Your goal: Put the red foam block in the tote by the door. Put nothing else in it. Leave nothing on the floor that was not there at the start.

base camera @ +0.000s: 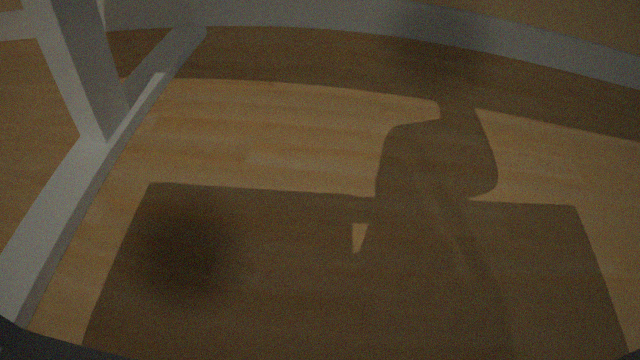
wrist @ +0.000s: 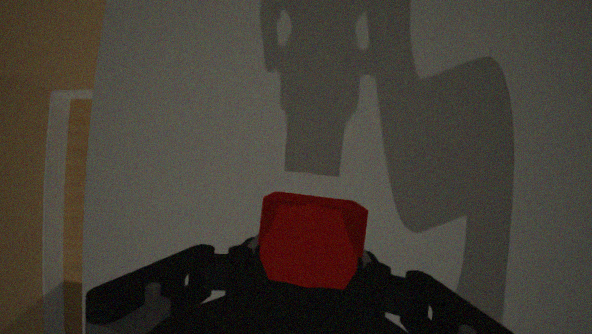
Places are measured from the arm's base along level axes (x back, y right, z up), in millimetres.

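Pixels of known places: gripper, fingertip midpoint: (wrist: 308,251).
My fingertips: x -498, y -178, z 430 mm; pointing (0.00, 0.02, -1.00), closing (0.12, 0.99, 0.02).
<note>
Behind a point stands the place of what it marks.
The red foam block (wrist: 311,245) {x -512, y -175, z 462 mm} is held between the fingertips of my gripper (wrist: 308,251) {x -498, y -178, z 430 mm} in the lower middle of the wrist view. The gripper is shut on it, one finger against each side. The block is above a pale grey table top (wrist: 175,150) {x -584, y -343, z 324 mm}, and the shadow of the gripper and arm falls on that top in front of the block. The gripper and the block do not show in the base view. The tote by the door does not show in either view.
In the base view, a pale table leg and foot bar (base camera: 55,215) {x -317, y -341, z -371 mm} stand at the left. A grey bar (base camera: 320,15) {x -873, y -26, z -363 mm} crosses the back. Wooden floor (base camera: 260,140) {x -495, y -90, z -396 mm} carries large shadows. In the wrist view, the table's edge is at the left, with a pale frame bar (wrist: 54,200) {x -437, y -1427, z -349 mm} beyond it.
</note>
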